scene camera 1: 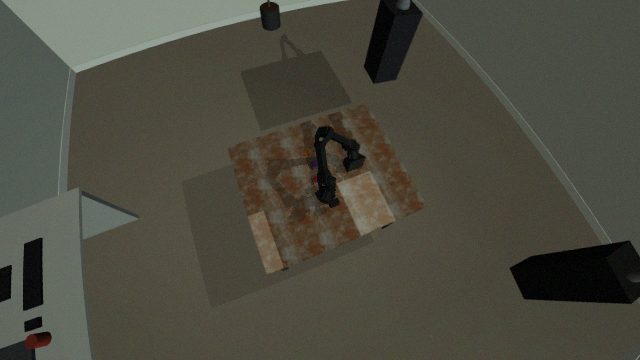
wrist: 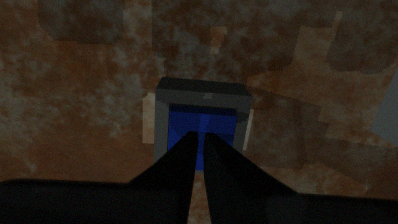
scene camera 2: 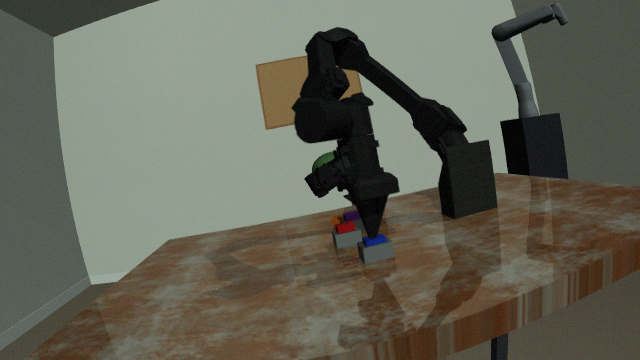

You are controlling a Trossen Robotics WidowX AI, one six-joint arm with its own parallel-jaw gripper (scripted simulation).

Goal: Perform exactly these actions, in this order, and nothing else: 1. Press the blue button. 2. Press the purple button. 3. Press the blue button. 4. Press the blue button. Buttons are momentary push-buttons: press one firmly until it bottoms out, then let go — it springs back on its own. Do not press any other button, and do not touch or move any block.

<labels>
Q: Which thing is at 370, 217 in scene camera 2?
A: The gripper.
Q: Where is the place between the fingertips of the gripper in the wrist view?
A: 199, 140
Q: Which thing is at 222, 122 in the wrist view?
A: A blue button.
</labels>
